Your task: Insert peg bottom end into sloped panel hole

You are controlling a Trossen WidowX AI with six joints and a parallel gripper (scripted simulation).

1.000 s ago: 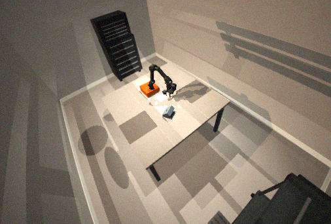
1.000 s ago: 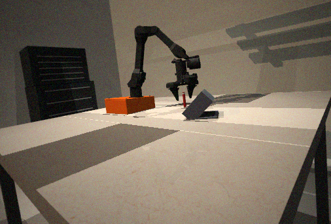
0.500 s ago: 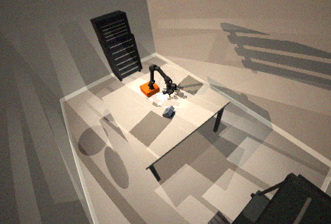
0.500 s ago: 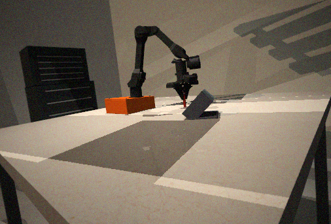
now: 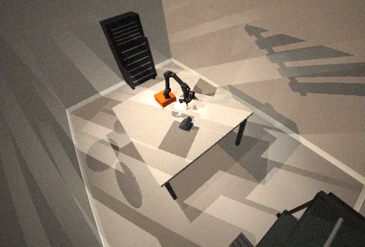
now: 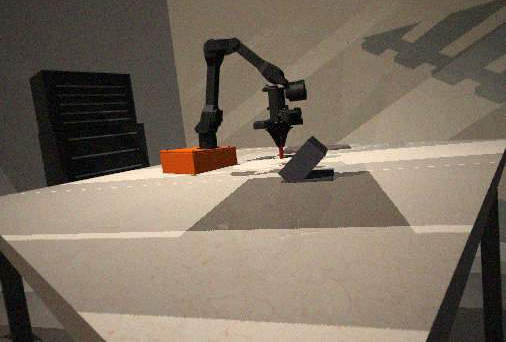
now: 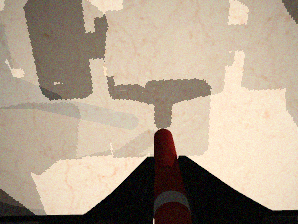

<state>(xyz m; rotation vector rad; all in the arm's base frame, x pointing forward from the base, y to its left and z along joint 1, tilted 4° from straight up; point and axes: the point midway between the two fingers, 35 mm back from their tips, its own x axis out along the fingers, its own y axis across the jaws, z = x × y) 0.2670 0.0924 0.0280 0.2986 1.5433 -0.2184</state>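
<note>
The dark sloped panel lies 200 mm ahead of my gripper tip, 220 mm to the right of it and 10 mm below it. Also, from my gripper tip: red round peg (20 mm above).
</note>
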